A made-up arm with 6 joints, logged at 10 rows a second.
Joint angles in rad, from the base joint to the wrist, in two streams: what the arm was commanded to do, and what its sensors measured. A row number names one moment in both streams.
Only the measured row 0 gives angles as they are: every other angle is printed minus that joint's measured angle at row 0.
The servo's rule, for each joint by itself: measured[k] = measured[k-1] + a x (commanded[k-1-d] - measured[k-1]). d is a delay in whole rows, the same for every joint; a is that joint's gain. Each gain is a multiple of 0.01, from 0.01 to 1. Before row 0 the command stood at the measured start. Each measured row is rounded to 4 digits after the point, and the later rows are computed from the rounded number. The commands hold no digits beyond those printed.
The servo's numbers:
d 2
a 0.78 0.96 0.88 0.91 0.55 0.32
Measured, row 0:
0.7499, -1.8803, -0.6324, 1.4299, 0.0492, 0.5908
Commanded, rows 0 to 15:
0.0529, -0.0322, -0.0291, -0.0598, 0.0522, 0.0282
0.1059, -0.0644, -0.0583, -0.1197, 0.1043, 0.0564
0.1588, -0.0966, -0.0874, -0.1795, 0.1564, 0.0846
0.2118, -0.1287, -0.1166, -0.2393, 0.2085, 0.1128
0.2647, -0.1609, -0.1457, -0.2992, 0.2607, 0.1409
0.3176, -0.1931, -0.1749, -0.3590, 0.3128, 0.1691
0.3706, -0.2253, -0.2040, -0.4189, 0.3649, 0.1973
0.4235, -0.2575, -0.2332, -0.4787, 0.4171, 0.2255
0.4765, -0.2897, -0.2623, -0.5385, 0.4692, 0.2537
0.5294, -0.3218, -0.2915, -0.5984, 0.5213, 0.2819
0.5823, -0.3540, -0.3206, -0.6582, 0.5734, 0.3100
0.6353, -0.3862, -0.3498, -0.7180, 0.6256, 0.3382
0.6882, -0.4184, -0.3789, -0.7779, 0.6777, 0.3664
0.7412, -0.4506, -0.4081, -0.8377, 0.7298, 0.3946
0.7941, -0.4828, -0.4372, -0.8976, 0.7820, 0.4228
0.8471, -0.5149, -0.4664, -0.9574, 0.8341, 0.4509
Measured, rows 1 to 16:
0.0000, 0.0000, 0.0000, 0.0000, 0.0000, 0.0000
0.0000, 0.0000, 0.0000, 0.0000, 0.0000, 0.0000
0.0413, -0.0309, -0.0256, -0.0544, 0.0287, 0.0090
0.0917, -0.0631, -0.0544, -0.1138, 0.0703, 0.0242
0.1440, -0.0953, -0.0834, -0.1736, 0.1177, 0.0435
0.1969, -0.1274, -0.1126, -0.2334, 0.1676, 0.0657
0.2498, -0.1596, -0.1417, -0.2933, 0.2188, 0.0898
0.3027, -0.1918, -0.1709, -0.3531, 0.2705, 0.1152
0.3557, -0.2240, -0.2000, -0.4130, 0.3224, 0.1415
0.4086, -0.2562, -0.2292, -0.4728, 0.3745, 0.1684
0.4616, -0.2884, -0.2583, -0.5326, 0.4266, 0.1957
0.5145, -0.3205, -0.2875, -0.5925, 0.4787, 0.2233
0.5674, -0.3527, -0.3166, -0.6523, 0.5308, 0.2510
0.6204, -0.3849, -0.3458, -0.7121, 0.5829, 0.2789
0.6733, -0.4171, -0.3749, -0.7720, 0.6350, 0.3069
0.7263, -0.4493, -0.4041, -0.8318, 0.6871, 0.3350

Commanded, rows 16 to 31:
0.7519, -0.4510, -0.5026, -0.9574, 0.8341, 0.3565
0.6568, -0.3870, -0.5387, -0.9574, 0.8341, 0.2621
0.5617, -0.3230, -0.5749, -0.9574, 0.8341, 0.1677
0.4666, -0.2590, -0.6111, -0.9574, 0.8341, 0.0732
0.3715, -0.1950, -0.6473, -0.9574, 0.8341, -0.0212
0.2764, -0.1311, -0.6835, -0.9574, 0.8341, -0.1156
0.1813, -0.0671, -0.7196, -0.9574, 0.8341, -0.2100
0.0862, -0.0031, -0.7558, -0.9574, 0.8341, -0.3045
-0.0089, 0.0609, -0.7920, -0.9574, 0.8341, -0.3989
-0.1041, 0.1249, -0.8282, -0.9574, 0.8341, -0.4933
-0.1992, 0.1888, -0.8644, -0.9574, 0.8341, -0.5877
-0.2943, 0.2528, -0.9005, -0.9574, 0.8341, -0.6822
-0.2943, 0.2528, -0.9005, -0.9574, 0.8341, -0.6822
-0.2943, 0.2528, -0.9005, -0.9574, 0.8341, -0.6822
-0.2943, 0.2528, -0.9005, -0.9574, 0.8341, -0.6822
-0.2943, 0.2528, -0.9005, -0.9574, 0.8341, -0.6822
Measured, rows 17 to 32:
0.7792, -0.4815, -0.4332, -0.8917, 0.7393, 0.3631
0.8322, -0.5136, -0.4624, -0.9515, 0.7914, 0.3912
0.7696, -0.4535, -0.4978, -0.9569, 0.8149, 0.3801
0.6816, -0.3897, -0.5338, -0.9574, 0.8255, 0.3423
0.5881, -0.3257, -0.5700, -0.9574, 0.8302, 0.2864
0.4933, -0.2617, -0.6062, -0.9574, 0.8323, 0.2182
0.3983, -0.1977, -0.6424, -0.9574, 0.8333, 0.1416
0.3032, -0.1338, -0.6786, -0.9574, 0.8337, 0.0593
0.2081, -0.0698, -0.7147, -0.9574, 0.8339, -0.0269
0.1130, -0.0058, -0.7509, -0.9574, 0.8340, -0.1157
0.0179, 0.0582, -0.7871, -0.9574, 0.8341, -0.2063
-0.0773, 0.1222, -0.8233, -0.9574, 0.8341, -0.2981
-0.1724, 0.1861, -0.8595, -0.9574, 0.8341, -0.3908
-0.2675, 0.2501, -0.8956, -0.9574, 0.8341, -0.4840
-0.2884, 0.2527, -0.8999, -0.9574, 0.8341, -0.5474
-0.2930, 0.2528, -0.9004, -0.9574, 0.8341, -0.5905

